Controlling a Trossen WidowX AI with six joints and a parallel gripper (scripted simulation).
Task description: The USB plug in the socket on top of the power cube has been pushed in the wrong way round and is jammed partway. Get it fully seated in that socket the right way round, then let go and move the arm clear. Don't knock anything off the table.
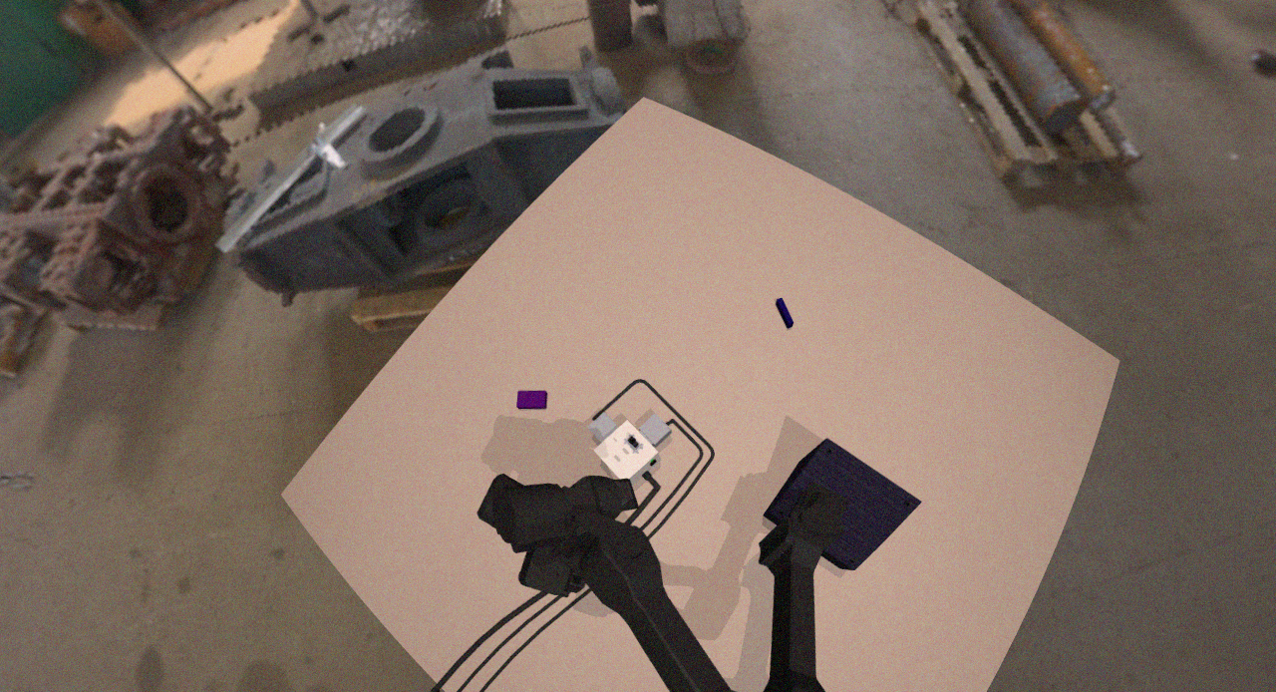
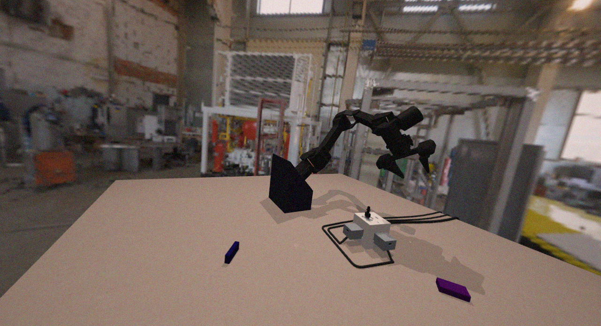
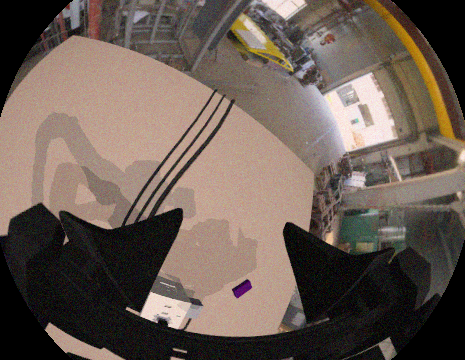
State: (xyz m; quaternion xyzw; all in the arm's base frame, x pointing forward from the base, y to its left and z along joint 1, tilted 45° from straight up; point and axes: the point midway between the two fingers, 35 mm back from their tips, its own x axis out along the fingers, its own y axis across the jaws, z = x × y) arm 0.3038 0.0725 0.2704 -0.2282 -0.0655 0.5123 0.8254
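Right now my gripper tip is 20 mm past the black USB plug, 210 mm to the left of it and 110 mm above it. The rest, counted from my gripper tip: purple block: 200 mm ahead, 190 mm to the right, 200 mm below; blue bar: 130 mm behind, 580 mm to the right, 190 mm below.
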